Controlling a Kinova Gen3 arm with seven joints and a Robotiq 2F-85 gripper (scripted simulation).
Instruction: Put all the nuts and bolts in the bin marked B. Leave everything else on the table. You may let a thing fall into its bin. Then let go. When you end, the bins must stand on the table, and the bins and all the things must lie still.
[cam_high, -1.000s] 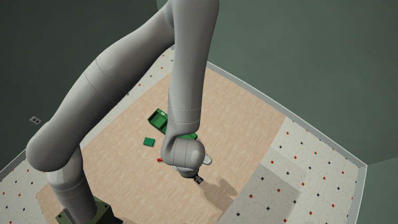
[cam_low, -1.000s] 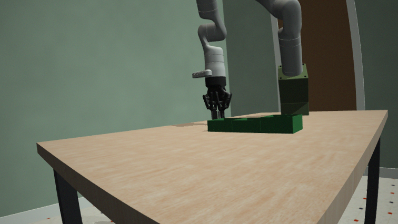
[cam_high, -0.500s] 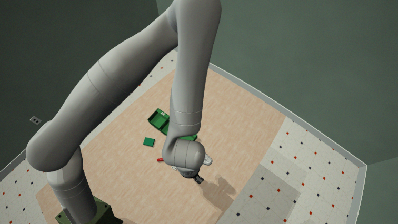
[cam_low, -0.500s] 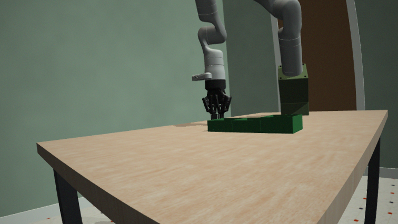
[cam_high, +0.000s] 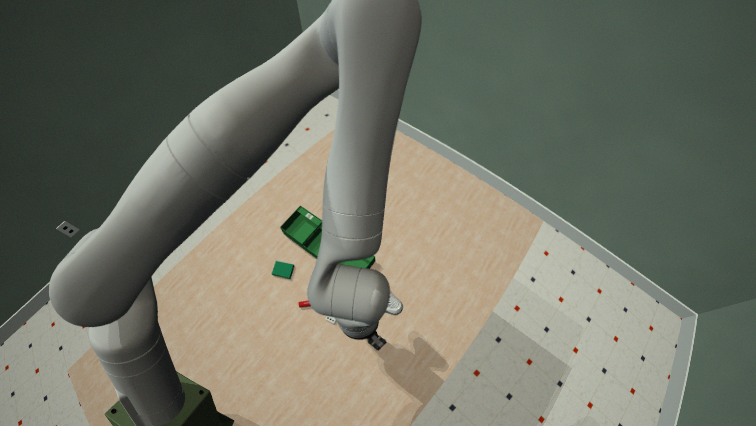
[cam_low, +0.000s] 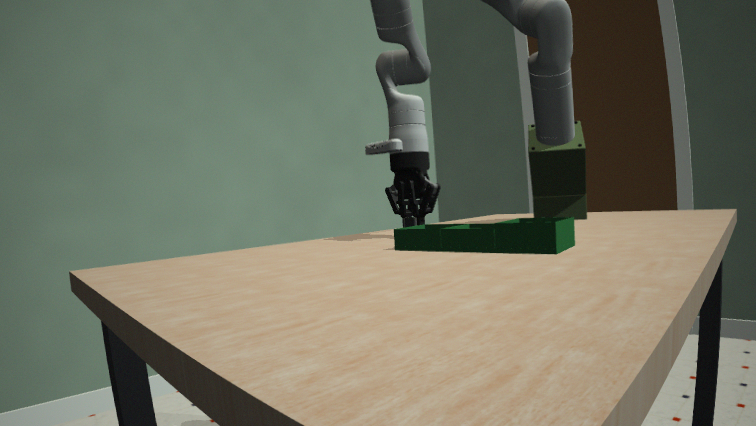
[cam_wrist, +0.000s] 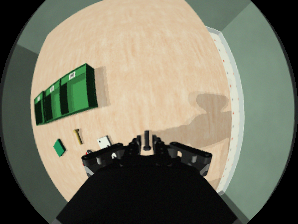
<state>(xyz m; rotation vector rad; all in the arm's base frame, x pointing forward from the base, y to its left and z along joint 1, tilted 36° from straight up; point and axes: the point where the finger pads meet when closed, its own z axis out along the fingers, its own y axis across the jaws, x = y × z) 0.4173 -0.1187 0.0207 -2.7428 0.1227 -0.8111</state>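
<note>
Now: the black bolt 10 mm below my hand and 10 mm behind it. Also, from my hand: brass bolt: 150 mm to the left, 10 mm below; then white domino: 80 mm to the left, 20 mm below, 20 mm behind; then red cylinder: 140 mm to the left, 50 mm behind, 10 mm below.
</note>
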